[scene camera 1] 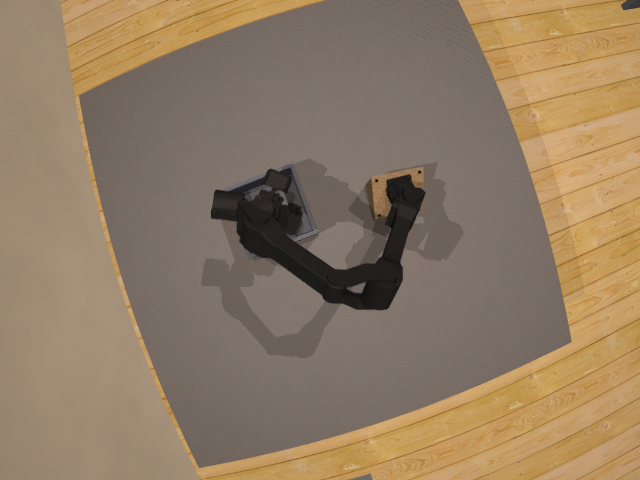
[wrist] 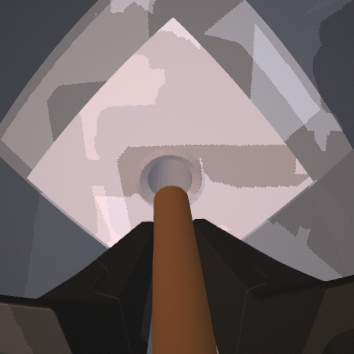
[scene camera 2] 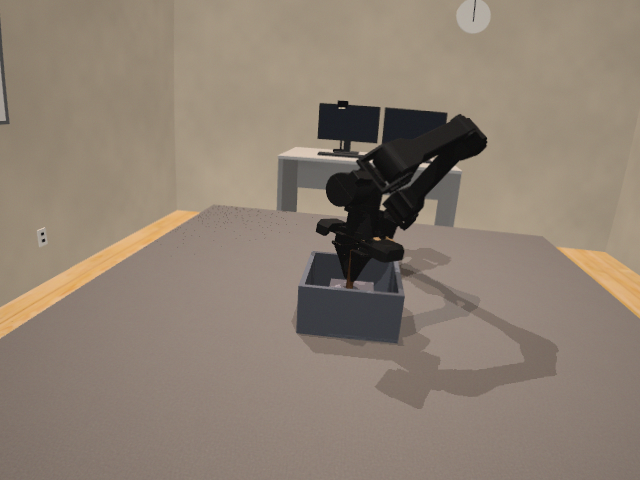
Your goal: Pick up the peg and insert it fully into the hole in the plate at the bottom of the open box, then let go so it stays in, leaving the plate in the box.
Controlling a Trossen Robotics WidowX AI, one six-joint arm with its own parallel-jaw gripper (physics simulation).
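Places are measured from the arm's base along level axes (x right, y ahead, z up), in millimetres.
Pixels of known places: gripper, fingertip midpoint: (wrist: 173, 231) (scene camera 2: 349, 279); arm's base, link origin: (scene camera 1: 399, 187).
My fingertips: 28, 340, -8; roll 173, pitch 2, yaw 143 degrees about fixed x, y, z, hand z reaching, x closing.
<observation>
For each thing: its top centre in the pictures, then the offset to it from my fingertips, as dx, dy, dz.
- orange-brown peg, top centre: (scene camera 2: 353, 250) -2, -1, +62
- open blue-grey box, top centre: (wrist: 169, 239) (scene camera 2: 353, 271) (scene camera 1: 270, 210) -5, -8, +16
- pale pink square plate, top centre: (wrist: 169, 182) (scene camera 2: 351, 287) -5, -8, -20
An orange-brown peg (scene camera 2: 349, 276) (wrist: 176, 280) is held upright, low inside the open blue-grey box (scene camera 1: 307, 206) (scene camera 2: 348, 316) (wrist: 20, 245). My gripper (scene camera 2: 351, 279) (wrist: 173, 231) is shut on the peg, its fingertips below the box's rim. The pale pink square plate (scene camera 2: 365, 286) (wrist: 200, 115) lies at the bottom of the box. In the wrist view its round hole (wrist: 170, 171) shows, and the peg's rounded tip overlaps the near edge of the hole. Whether the tip touches the plate cannot be told. In scene camera 1 the arm hides the peg and the hole.
The box walls rise around the gripper's fingers. The arm's wooden base board (scene camera 1: 381, 202) is to the right of the box in scene camera 1. The arm's links (scene camera 1: 305, 263) (scene camera 2: 429, 147) reach from it to above the box. A desk (scene camera 2: 287, 180) with monitors stands far behind.
</observation>
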